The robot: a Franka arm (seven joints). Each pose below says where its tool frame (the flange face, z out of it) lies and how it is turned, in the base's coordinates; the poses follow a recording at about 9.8 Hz.
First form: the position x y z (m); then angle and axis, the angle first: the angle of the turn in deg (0 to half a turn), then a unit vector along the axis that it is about.
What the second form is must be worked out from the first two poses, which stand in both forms.
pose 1, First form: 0.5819 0.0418 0.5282 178.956 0.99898 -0.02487 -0.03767
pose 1, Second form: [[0.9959 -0.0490 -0.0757], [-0.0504 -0.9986 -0.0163], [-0.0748 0.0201 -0.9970]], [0.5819 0.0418 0.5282]
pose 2, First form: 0.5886 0.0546 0.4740 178.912 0.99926 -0.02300 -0.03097
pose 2, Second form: [[0.9970 -0.0454 -0.0623], [-0.0465 -0.9988 -0.0175], [-0.0615 0.0204 -0.9979]], [0.5886 0.0546 0.4740]
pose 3, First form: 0.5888 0.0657 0.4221 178.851 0.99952 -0.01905 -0.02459
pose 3, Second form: [[0.9981 -0.0376 -0.0495], [-0.0386 -0.9991 -0.0191], [-0.0488 0.0210 -0.9986]], [0.5888 0.0657 0.4221]
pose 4, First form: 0.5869 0.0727 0.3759 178.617 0.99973 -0.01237 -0.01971
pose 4, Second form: [[0.9989 -0.0243 -0.0397], [-0.0252 -0.9994 -0.0236], [-0.0391 0.0246 -0.9989]], [0.5869 0.0727 0.3759]
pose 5, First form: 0.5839 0.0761 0.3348 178.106 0.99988 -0.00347 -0.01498
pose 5, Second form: [[0.9995 -0.0064 -0.0301], [-0.0074 -0.9994 -0.0329], [-0.0298 0.0332 -0.9990]], [0.5839 0.0761 0.3348]
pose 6, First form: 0.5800 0.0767 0.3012 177.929 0.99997 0.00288 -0.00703
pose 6, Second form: [[0.9999 0.0060 -0.0140], [0.0055 -0.9993 -0.0362], [-0.0142 0.0361 -0.9992]], [0.5800 0.0767 0.3012]
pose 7, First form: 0.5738 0.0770 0.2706 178.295 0.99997 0.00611 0.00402
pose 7, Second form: [[0.9999 0.0121 0.0082], [0.0123 -0.9995 -0.0297], [0.0079 0.0298 -0.9995]], [0.5738 0.0770 0.2706]
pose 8, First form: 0.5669 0.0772 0.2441 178.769 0.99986 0.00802 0.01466
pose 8, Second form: [[0.9994 0.0157 0.0295], [0.0164 -0.9996 -0.0212], [0.0291 0.0217 -0.9993]], [0.5669 0.0772 0.2441]
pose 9, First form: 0.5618 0.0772 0.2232 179.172 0.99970 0.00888 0.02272
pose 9, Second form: [[0.9988 0.0174 0.0456], [0.0181 -0.9997 -0.0140], [0.0453 0.0149 -0.9989]], [0.5618 0.0772 0.2232]
